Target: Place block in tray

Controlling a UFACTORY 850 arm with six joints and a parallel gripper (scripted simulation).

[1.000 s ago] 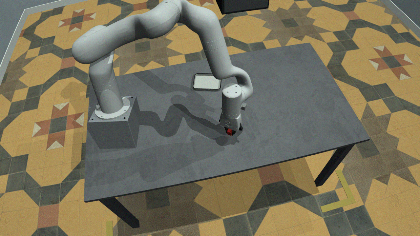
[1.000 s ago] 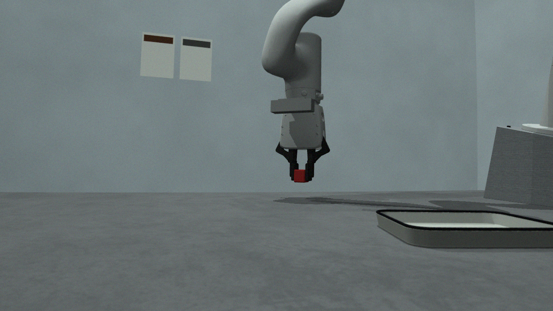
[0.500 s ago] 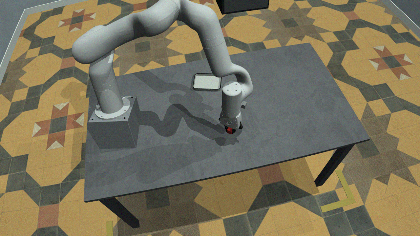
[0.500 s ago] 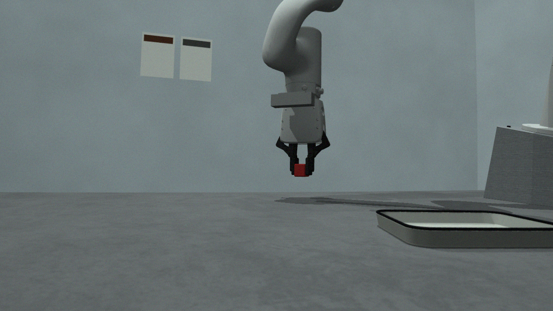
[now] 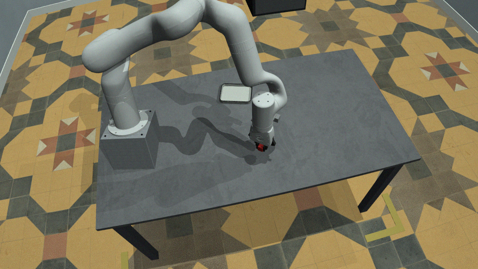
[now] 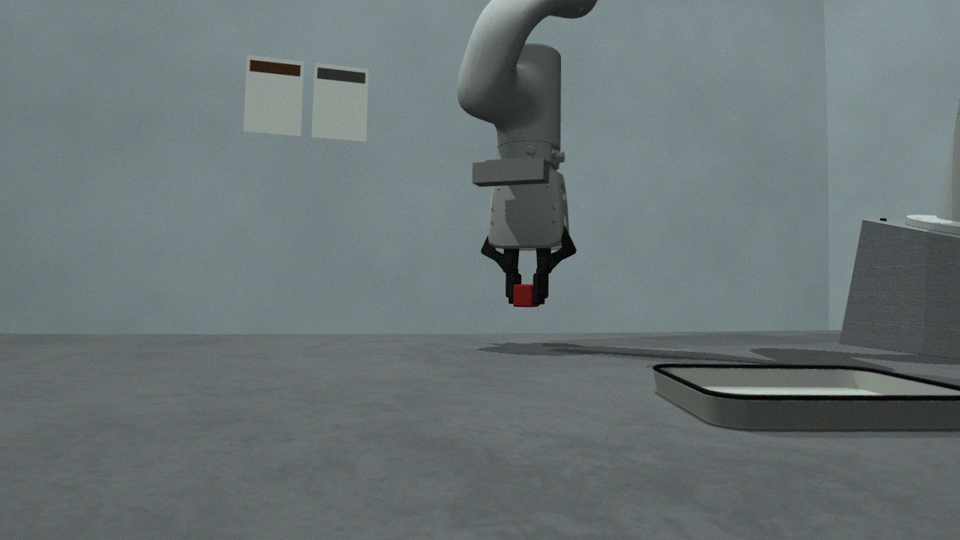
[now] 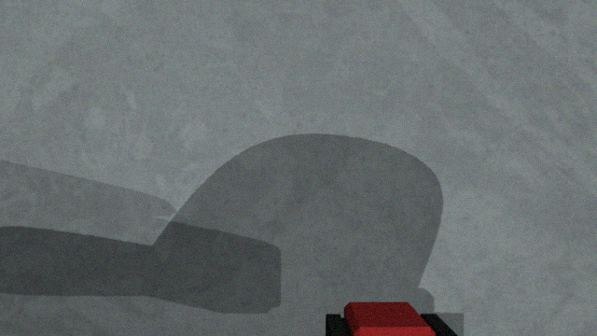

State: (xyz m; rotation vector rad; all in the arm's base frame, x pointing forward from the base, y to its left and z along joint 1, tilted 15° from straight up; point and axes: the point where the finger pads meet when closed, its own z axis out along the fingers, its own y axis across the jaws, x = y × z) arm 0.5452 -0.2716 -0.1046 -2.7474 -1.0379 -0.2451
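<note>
My gripper is now 20 mm short of the white tray, 400 mm to the right of it and 60 mm above it. Also, from my hand: red block 10 mm below.
</note>
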